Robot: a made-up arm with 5 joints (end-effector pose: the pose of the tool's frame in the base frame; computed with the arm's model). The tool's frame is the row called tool. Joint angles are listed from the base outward.
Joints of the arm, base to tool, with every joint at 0 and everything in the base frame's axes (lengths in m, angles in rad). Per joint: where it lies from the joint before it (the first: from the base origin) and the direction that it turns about. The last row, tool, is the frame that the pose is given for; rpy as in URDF.
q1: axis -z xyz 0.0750 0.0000 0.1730
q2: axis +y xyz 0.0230 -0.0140 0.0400
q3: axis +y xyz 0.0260 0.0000 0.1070
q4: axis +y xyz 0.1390 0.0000 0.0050
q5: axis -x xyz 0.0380 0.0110 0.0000
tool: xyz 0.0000 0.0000 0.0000 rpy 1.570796 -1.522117 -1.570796
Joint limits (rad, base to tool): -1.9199..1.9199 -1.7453..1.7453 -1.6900..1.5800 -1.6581..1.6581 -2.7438..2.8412
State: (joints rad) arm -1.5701 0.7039 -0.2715 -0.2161 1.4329
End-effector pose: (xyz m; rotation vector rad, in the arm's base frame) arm 0.0782 0.2775 0.2159 0.1747 -1.8742 2.3305
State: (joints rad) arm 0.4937 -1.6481 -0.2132 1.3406 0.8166
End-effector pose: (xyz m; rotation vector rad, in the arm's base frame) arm -0.0121 0.0435 0.3813 -1.2361 -1.6925 0.1659
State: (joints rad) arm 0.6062 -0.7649 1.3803 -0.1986 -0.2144
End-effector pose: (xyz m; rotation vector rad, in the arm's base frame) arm 0.1709 -0.0701 0.2167 -0.2027 -1.1701 -0.7683
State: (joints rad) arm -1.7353 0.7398 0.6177 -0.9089 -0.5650
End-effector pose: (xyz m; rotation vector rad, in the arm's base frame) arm 0.0480 0.1809 0.1232 1.0863 -0.4546 0.9966
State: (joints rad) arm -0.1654 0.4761 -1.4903 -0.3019 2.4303
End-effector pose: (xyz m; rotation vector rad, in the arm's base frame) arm 0.2470 0.0257 0.4536 -2.7243 -1.3589 0.3727
